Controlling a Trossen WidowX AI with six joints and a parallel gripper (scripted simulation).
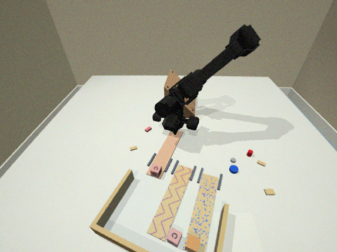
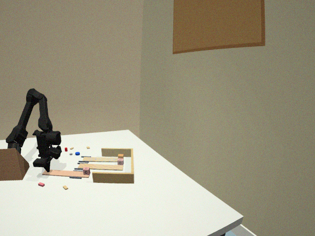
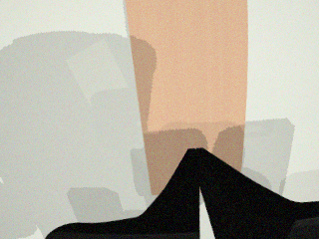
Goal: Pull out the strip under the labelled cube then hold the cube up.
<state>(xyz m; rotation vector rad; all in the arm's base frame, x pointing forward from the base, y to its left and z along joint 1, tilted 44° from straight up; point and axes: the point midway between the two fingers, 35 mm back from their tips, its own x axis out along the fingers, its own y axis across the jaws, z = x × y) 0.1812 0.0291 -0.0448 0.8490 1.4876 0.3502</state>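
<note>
My gripper tip is 100 mm short of the peach strip and 30 mm to the left of it. Also, from my gripper tip: grey disc (130 mm ahead, 230 mm to the left); red peg (100 mm ahead, 300 mm to the left, 10 mm above); blue disc (170 mm ahead, 220 mm to the left).
</note>
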